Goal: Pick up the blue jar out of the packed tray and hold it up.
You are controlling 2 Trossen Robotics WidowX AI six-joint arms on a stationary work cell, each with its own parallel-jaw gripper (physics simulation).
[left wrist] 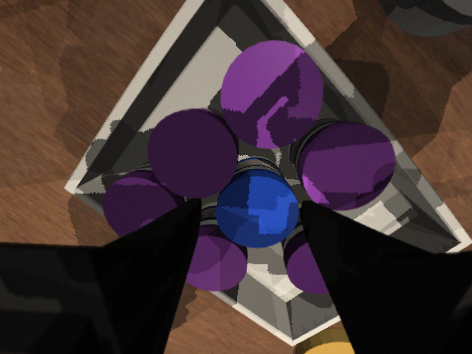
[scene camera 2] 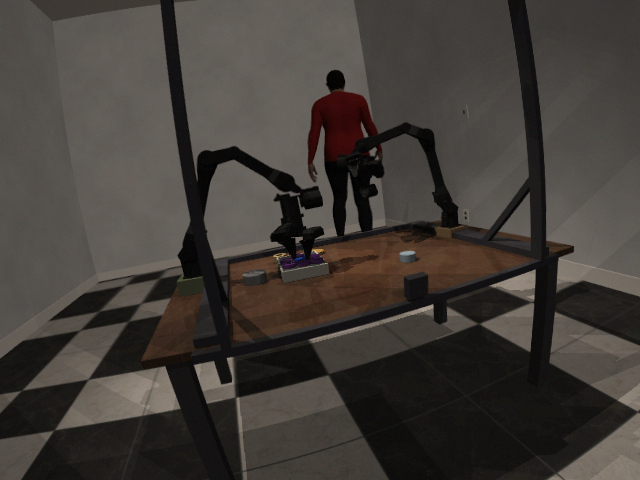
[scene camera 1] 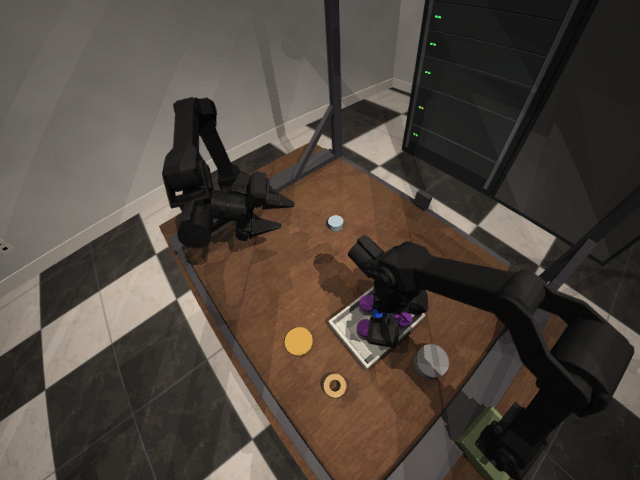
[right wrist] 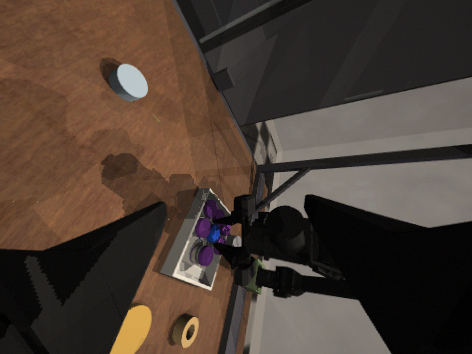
Labels:
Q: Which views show my right gripper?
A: Scene camera 2, scene camera 1 and the right wrist view only.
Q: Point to a purple jar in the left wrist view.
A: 193, 153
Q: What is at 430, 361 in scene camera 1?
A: A grey cylinder.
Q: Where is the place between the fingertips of my right gripper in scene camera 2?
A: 360, 187

